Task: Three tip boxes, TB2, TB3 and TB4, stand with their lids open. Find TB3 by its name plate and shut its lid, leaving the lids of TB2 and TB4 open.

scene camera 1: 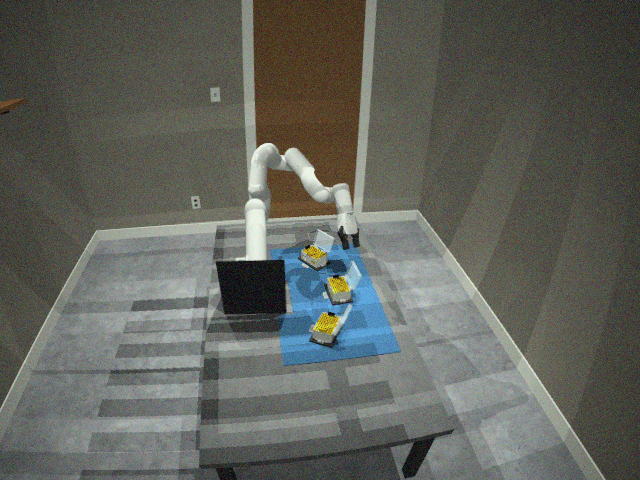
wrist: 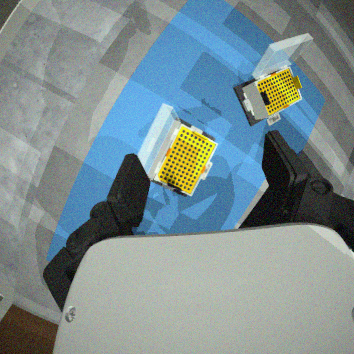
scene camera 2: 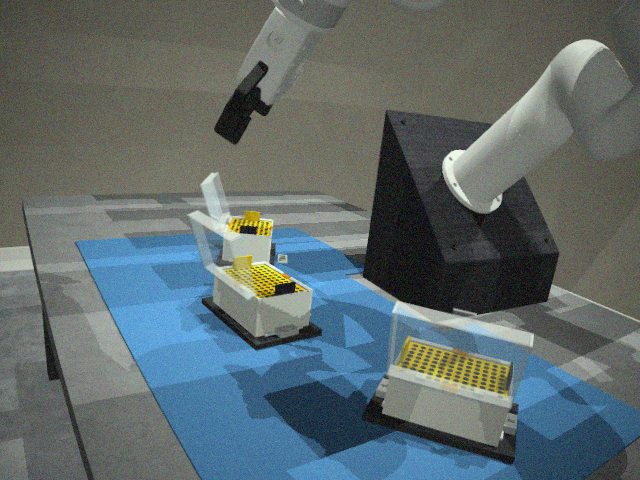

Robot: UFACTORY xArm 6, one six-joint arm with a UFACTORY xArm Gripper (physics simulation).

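Pixels of known places: gripper, between the fingertips: (scene camera 1: 351, 248) (wrist: 200, 158) (scene camera 2: 241, 122); arm's base, origin of its link: (scene camera 1: 256, 266) (scene camera 2: 471, 182).
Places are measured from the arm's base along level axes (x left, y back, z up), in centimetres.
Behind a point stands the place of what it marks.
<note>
Three white tip boxes with yellow racks stand with clear lids raised. The back box (scene camera 1: 313, 256) (scene camera 2: 439, 405) {x 26.8, y -37.3, z -16.2 cm} is nearest scene camera 2; it does not show in the wrist view. The middle box (scene camera 1: 339, 290) {x -9.8, y -37.1, z -12.9 cm} (scene camera 2: 235, 304) (wrist: 185, 160) {x -4.2, y -38.6, z -14.2 cm} has its lid (scene camera 1: 354, 275) {x -4.6, y -45.9, z -9.4 cm} (wrist: 159, 134) {x -6.3, y -45.6, z -10.6 cm} up on the side away from the robot base. The front box (scene camera 1: 325, 327) {x -30.8, y -24.7, z -14.2 cm} (scene camera 2: 248, 249) (wrist: 280, 91) {x -28.7, y -25.4, z -14.2 cm} is the upper right one in the wrist view. The name plates are too small to read, so I cannot tell which is TB3. My gripper (scene camera 1: 350, 246) {x -5.1, y -43.1, z 7.0 cm} (scene camera 2: 226, 135) {x -5.1, y -43.1, z 7.0 cm} (wrist: 200, 158) {x -5.1, y -43.1, z 7.0 cm} is open and empty, high above the mat.
The boxes stand on dark bases on a blue mat (scene camera 1: 372, 335) {x -35.2, y -45.2, z -19.9 cm} (scene camera 2: 175, 408) {x 10.4, y -57.6, z -19.9 cm} (wrist: 145, 95) {x -13.2, y -51.8, z -19.9 cm}, on a grey table (scene camera 1: 289, 423) {x -70.4, y -1.1, z -20.2 cm} (scene camera 2: 98, 423) {x 9.3, y -65.1, z -20.2 cm}. The black robot stand (scene camera 1: 251, 286) {x -9.8, y 3.6, z -3.6 cm} (scene camera 2: 413, 206) {x -1.3, y -12.9, z -4.1 cm} rises beside the mat, across from the table's outer edge.
</note>
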